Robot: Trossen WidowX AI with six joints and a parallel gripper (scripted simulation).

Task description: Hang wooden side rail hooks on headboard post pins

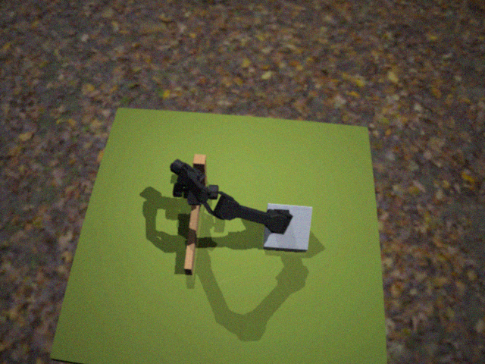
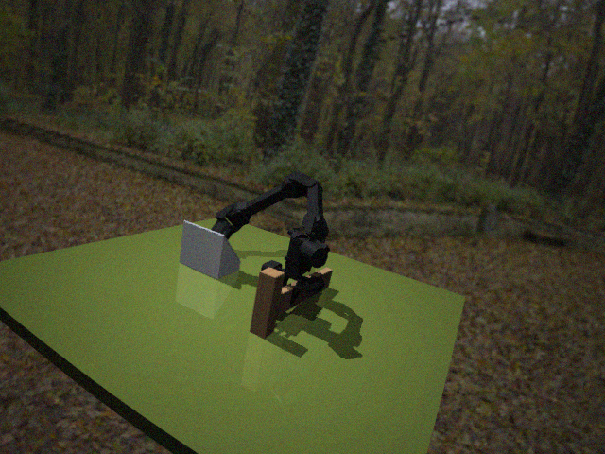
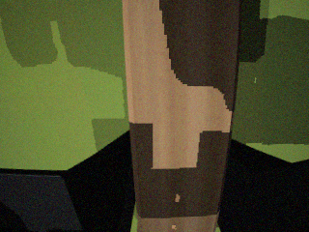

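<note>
Now: the wooden headboard post 130 mm to the right of my gripper tip and 40 mm above it.
</note>
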